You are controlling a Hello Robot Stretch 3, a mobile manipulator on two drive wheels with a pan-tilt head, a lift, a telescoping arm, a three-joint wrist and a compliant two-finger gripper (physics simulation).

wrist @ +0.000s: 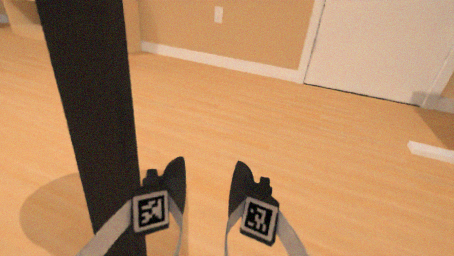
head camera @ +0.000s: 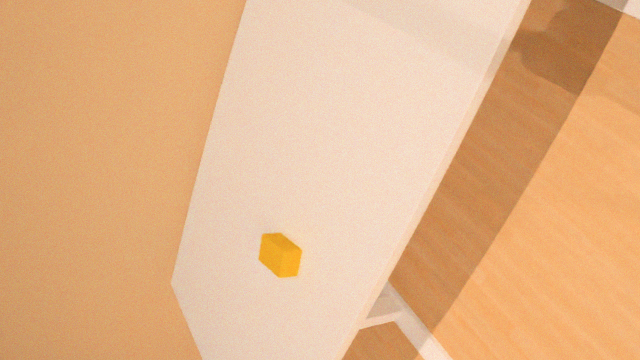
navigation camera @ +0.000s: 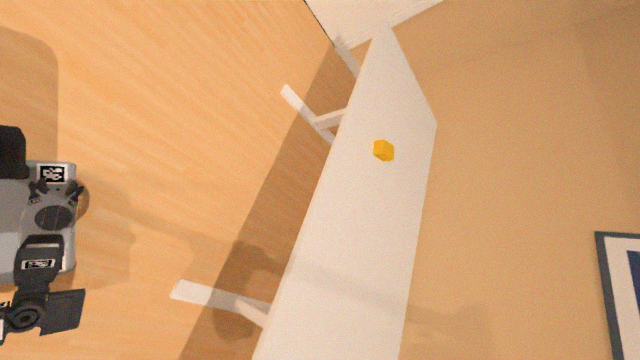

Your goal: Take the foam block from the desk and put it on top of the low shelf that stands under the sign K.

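Pixels of known places: gripper, fingertip midpoint: point(wrist: 209, 178) point(navigation camera: 59, 179); robot's base, link origin: point(navigation camera: 53, 215).
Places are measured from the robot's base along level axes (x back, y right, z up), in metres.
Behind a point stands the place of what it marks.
The yellow foam block point(head camera: 281, 255) @(y -0.209, x -0.889, z 0.765 m) point(navigation camera: 383, 150) @(y -0.211, x -0.888, z 0.765 m) sits on the white desk point(head camera: 340, 125) @(y 0.053, x -0.775, z 0.720 m) point(navigation camera: 350, 225) @(y 0.066, x -0.713, z 0.720 m), toward one end of its top. My gripper point(wrist: 209, 178) @(y -0.102, x -0.013, z 0.391 m) is open and empty, with floor showing between its two fingertips in the wrist view. It is away from the desk top and the block. In the navigation camera view, parts of my base and wrist show at the left edge, across a stretch of floor from the desk. The sign K and the low shelf under it cannot be made out in the head or navigation camera views.
White desk feet point(navigation camera: 200, 291) point(wrist: 432, 151) stick out over the floor. A white door point(wrist: 380, 45) @(y -1.422, x -1.238, z 0.345 m) stands in the wall at the back. Part of a wooden shelf unit point(wrist: 132, 30) @(y -2.332, x 0.480, z 0.188 m) shows behind the dark mast in the wrist view. A framed picture point(navigation camera: 607, 280) @(y 0.264, x -1.266, z 1.350 m) hangs beyond the desk.
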